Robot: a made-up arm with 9 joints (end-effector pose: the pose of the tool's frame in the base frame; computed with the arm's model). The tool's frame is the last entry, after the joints. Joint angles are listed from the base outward.
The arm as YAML. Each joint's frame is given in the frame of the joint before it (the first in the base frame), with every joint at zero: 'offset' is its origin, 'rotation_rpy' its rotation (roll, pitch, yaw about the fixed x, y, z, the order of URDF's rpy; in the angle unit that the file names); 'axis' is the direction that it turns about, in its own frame. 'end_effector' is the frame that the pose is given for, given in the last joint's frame.
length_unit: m
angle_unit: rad
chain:
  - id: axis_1
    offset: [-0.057, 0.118, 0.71]
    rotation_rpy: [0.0, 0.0, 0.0]
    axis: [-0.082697, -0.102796, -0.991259]
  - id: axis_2
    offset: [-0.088, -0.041, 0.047]
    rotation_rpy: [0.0, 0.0, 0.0]
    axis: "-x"
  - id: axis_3
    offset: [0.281, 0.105, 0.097]
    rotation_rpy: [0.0, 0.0, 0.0]
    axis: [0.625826, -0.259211, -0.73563]
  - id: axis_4
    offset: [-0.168, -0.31, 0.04]
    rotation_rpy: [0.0, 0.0, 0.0]
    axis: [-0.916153, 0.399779, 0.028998]
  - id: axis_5
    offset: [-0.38, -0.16, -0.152]
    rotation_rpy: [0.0, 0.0, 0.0]
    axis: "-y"
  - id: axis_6
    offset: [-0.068, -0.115, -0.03]
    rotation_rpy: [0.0, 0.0, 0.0]
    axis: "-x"
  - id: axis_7
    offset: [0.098, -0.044, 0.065]
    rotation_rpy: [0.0, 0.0, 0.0]
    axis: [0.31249, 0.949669, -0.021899]
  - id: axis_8
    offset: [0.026, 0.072, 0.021]
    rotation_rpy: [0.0, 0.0, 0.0]
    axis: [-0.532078, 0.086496, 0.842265]
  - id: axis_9
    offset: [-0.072, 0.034, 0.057]
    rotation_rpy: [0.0, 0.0, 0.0]
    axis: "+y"
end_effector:
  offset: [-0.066, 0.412, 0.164]
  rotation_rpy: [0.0, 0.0, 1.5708]
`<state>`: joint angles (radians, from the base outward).
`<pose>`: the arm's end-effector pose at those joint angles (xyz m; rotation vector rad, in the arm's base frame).
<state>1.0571 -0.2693 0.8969 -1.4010 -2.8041 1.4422 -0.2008 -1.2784 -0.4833</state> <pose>0.0769 0.7707 0.9377 -0.3316 -1.1254 0.9657</pose>
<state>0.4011 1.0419 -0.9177 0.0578 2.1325 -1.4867 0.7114 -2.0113 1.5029</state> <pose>0.4306 0.5700 1.5033 2.1894 1.5763 0.1640</pose>
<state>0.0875 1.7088 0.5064 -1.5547 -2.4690 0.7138 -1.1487 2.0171 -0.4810</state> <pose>-0.0708 -0.5099 0.8696 0.0377 -0.4218 -1.2875</pose>
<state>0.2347 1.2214 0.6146 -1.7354 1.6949 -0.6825 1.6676 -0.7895 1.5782</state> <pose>-0.5456 0.0270 0.5785 0.4587 0.4142 2.6977</pose>
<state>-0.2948 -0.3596 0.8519 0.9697 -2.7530 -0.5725 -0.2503 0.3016 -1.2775</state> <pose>-0.2768 0.1477 0.5917 1.3194 1.1957 0.6757</pose>
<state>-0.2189 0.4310 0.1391 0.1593 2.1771 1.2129 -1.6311 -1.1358 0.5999</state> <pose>0.0205 -0.1265 0.6619 2.4628 1.3015 -0.2730</pose>
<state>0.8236 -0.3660 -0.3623 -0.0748 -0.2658 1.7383 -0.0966 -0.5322 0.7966</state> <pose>-0.3522 0.1168 0.2503 -0.2462 1.1720 0.3388</pose>
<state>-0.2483 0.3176 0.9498 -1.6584 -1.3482 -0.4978 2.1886 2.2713 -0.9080</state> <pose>0.3007 0.6012 0.0815 -0.9984 1.0874 0.3604</pose>
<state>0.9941 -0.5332 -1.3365 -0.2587 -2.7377 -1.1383 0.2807 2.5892 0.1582</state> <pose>-0.2887 -0.9334 1.3278 2.3306 -0.5006 1.6935</pose>
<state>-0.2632 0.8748 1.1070 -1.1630 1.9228 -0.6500 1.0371 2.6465 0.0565</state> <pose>0.1764 -0.1757 -0.1615 -2.6775 0.8189 -0.0358</pose>
